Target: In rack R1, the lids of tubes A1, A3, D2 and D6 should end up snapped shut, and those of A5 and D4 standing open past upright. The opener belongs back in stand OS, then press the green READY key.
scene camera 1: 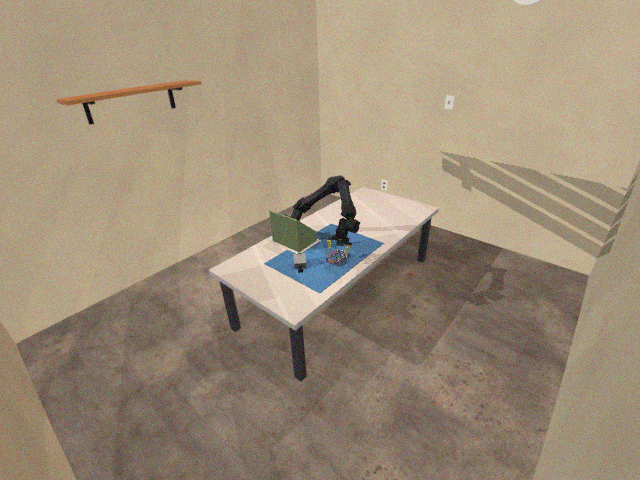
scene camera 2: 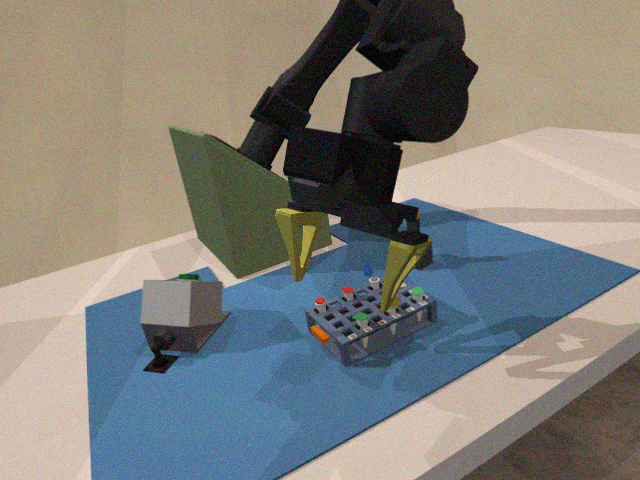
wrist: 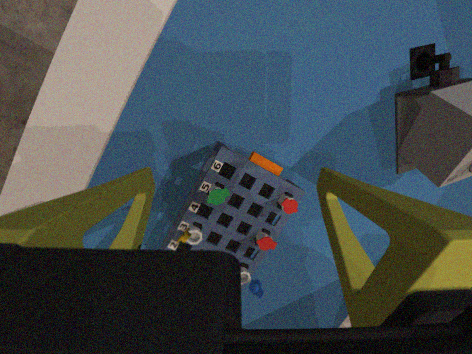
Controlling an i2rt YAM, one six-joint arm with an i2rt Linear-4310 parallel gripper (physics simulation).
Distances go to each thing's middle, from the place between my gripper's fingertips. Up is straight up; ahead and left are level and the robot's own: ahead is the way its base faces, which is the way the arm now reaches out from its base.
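Relative to the grey box with green button (scene camera 2: 181, 315), my hand is 11 cm to the left, 19 cm past and 4 cm above.
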